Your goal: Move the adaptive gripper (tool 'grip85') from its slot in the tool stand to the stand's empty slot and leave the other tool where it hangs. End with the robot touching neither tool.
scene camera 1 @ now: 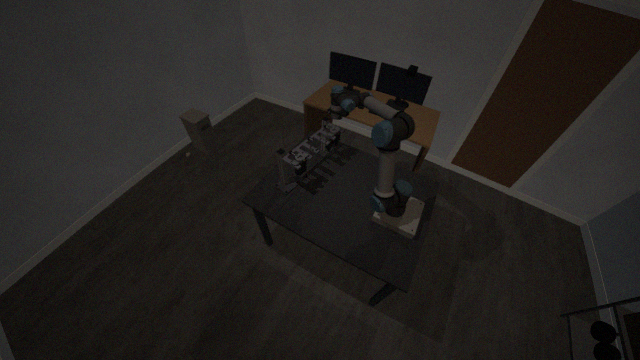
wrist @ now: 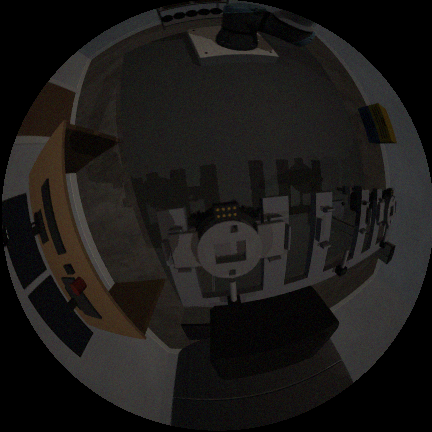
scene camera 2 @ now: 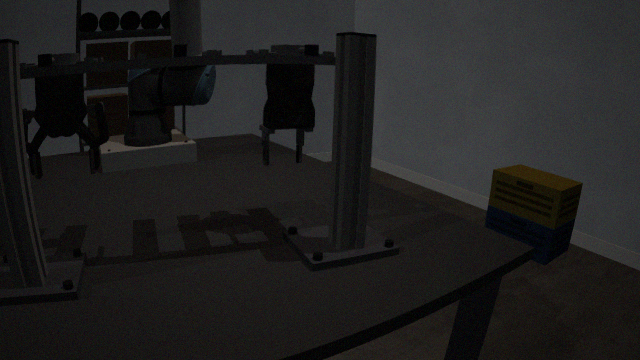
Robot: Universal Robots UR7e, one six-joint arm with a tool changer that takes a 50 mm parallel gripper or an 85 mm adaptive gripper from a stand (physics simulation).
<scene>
A parallel gripper (scene camera 2: 289, 105): 62 cm from the lens. A tool stand (scene camera 2: 347, 240): 59 cm from the lens.
</scene>
